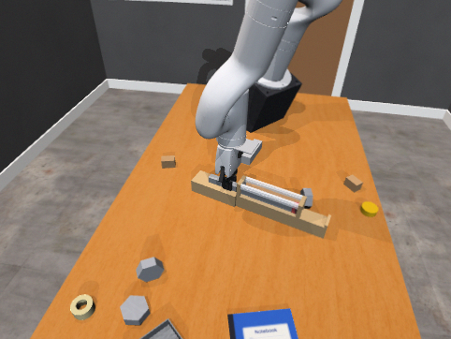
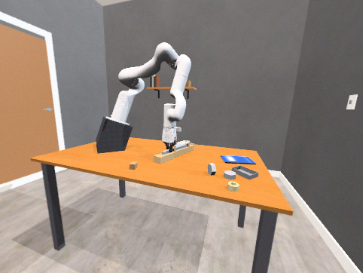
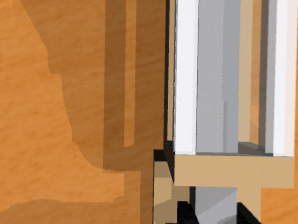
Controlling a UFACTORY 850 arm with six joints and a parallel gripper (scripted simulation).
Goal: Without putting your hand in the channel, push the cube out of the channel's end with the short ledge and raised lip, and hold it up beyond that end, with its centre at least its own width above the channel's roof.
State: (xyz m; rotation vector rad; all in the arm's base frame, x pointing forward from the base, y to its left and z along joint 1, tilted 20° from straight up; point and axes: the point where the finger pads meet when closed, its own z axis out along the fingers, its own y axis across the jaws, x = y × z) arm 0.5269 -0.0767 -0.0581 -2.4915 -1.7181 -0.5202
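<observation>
Right now the red cube is 21 cm to the left of my hand, 7 cm ahead of it and 1 cm below it. Round my hand: tan cube: 24 cm to the right, 13 cm behind, 5 cm below; then yellow disc: 45 cm to the left, 6 cm below, 1 cm behind; then grey rod: 1 cm below.
</observation>
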